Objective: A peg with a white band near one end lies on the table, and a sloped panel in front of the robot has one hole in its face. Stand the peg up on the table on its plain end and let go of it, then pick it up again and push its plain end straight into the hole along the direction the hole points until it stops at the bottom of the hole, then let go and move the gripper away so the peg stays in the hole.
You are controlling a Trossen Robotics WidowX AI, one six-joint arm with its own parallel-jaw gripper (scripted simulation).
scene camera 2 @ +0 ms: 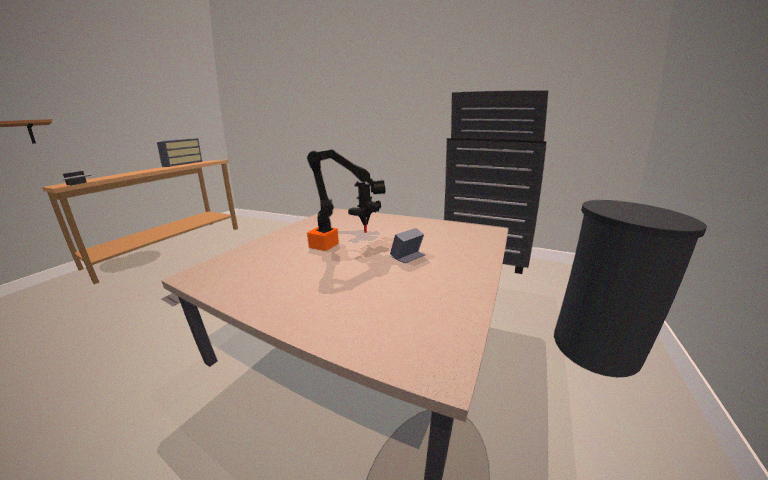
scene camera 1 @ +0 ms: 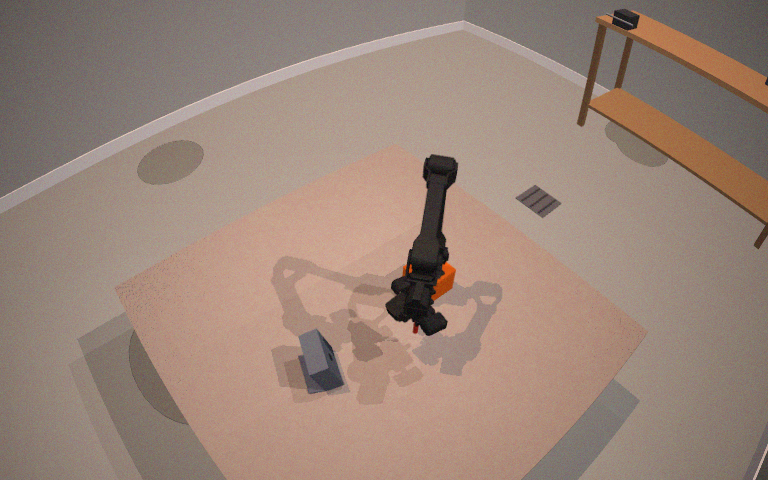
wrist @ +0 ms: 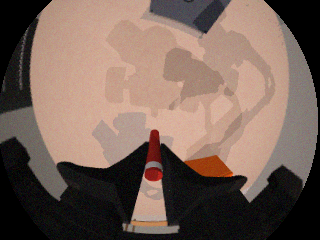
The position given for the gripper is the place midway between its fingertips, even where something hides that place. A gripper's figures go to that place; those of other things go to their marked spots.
The gripper (scene camera 1: 415,323) is 1.44 m from the lens. A grey sloped panel (scene camera 1: 315,348): 1.36 m from the lens.
